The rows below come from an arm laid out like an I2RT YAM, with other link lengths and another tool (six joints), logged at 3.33 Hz.
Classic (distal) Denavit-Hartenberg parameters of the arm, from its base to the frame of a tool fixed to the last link. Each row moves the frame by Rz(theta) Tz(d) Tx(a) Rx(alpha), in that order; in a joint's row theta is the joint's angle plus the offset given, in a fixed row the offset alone. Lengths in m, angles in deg.
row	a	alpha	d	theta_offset
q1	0.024	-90	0.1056	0
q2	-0.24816	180	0	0
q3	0.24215	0	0	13.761
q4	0.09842	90	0.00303	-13.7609
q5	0	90	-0.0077	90
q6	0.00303	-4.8	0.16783	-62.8
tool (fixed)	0	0	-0.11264	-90
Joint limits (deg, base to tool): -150..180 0..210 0..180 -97..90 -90..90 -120..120
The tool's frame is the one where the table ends.
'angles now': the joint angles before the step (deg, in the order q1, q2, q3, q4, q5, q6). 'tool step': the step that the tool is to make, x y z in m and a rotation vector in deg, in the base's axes. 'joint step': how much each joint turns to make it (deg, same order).
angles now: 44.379 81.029 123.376 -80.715 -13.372 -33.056
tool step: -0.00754 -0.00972 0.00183 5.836 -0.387 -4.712
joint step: 0.006 -6.736 -8.855 7.803 1.575 6.060
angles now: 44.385 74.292 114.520 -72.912 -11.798 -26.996
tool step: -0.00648 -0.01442 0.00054 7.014 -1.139 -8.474
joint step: -0.097 -7.762 -9.834 9.058 5.260 7.865
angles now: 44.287 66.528 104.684 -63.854 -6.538 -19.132
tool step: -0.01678 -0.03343 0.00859 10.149 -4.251 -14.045
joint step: -0.081 -10.658 -9.254 8.895 11.574 8.906
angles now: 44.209 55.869 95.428 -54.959 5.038 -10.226
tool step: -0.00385 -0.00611 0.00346 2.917 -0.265 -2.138
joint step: 0.053 -1.579 -0.871 1.271 1.648 2.403
